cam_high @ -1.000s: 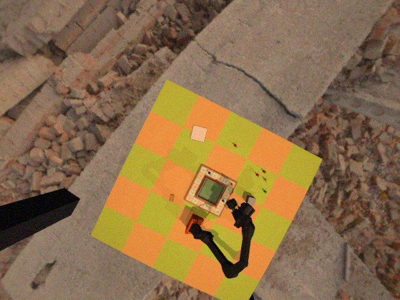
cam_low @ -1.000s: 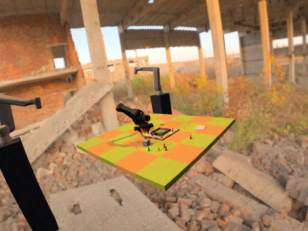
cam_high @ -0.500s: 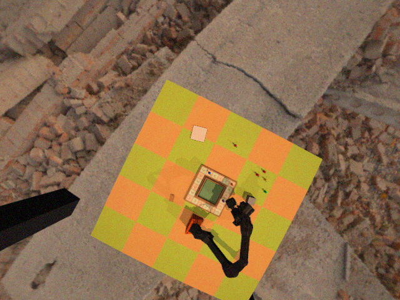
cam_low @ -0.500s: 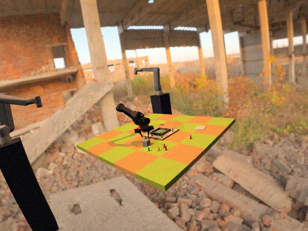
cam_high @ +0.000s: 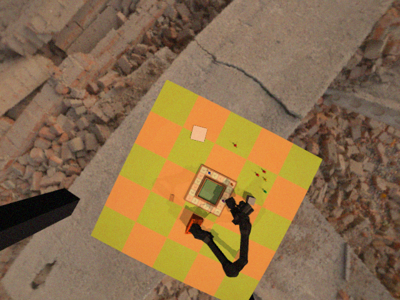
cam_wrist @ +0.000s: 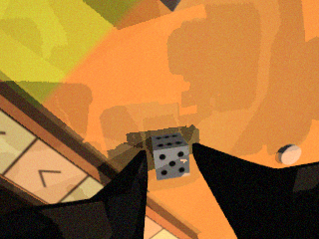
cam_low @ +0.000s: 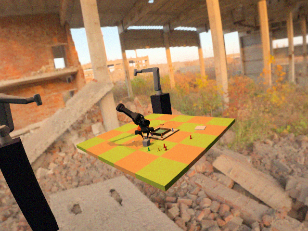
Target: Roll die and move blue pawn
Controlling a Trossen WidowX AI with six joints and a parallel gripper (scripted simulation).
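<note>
The blue pawn is 12 cm ahead of my gripper tip, 27 cm to the left of it and 2 cm above it. The rest, counted from my gripper tip: purple pawn 8 cm to the left, 2 cm above; die right at my gripper tip; orange pawn 14 cm ahead, 10 cm to the left, 2 cm above.
</note>
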